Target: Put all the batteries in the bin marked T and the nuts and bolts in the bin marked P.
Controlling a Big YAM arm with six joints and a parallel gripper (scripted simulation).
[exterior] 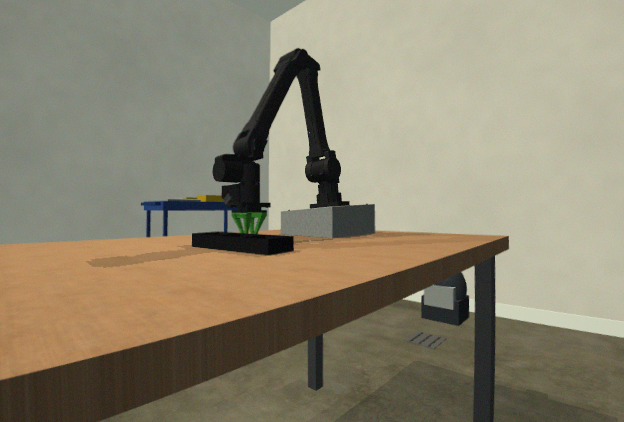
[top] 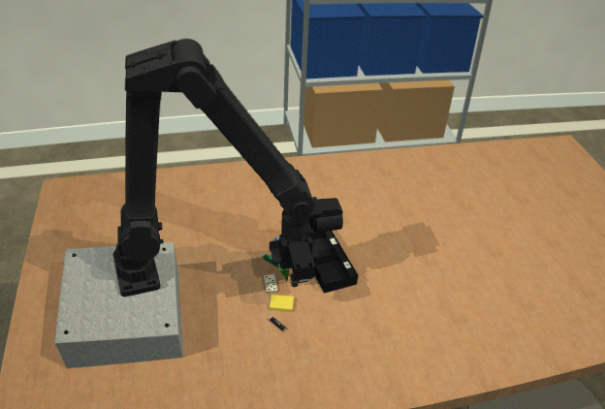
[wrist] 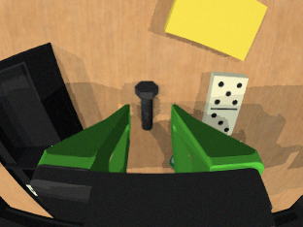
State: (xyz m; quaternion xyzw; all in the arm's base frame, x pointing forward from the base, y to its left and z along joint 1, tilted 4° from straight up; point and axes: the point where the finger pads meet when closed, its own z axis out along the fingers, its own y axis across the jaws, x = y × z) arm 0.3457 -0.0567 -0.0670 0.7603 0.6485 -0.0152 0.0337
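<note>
Right now my hand is 10 mm to the left of the dark bolt and 10 mm above it. From my hand the other things lie so: yellow block: 50 mm behind, 60 mm to the right, 10 mm below; then white domino: 50 mm behind, 10 mm to the left, 10 mm below; then green battery: 30 mm behind, 70 mm to the left, 10 mm below.
</note>
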